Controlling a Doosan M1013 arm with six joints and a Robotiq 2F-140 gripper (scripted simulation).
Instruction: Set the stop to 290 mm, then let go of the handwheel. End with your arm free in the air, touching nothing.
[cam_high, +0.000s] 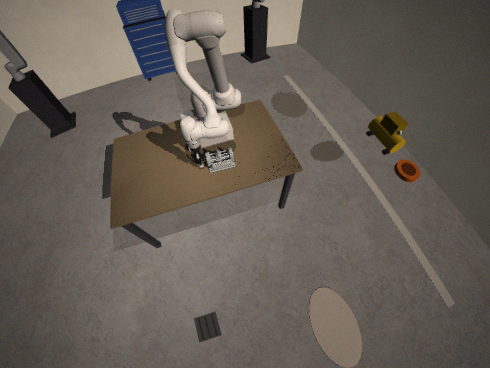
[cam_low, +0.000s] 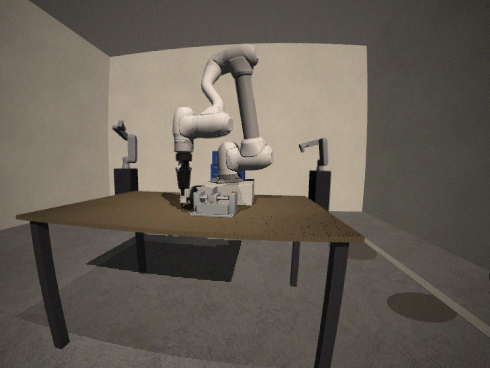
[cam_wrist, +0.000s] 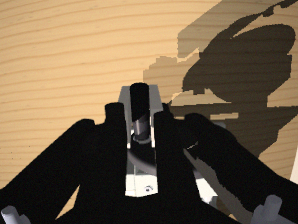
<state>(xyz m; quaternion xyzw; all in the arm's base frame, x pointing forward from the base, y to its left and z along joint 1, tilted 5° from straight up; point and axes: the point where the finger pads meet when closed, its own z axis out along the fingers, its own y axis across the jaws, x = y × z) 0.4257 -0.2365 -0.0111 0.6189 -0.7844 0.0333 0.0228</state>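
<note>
My gripper is now 140 mm to the right of the grey stop fixture, 10 mm below it and 10 mm short of it. The rest, counted from my hand: black handwheel handle 20 mm below.
</note>
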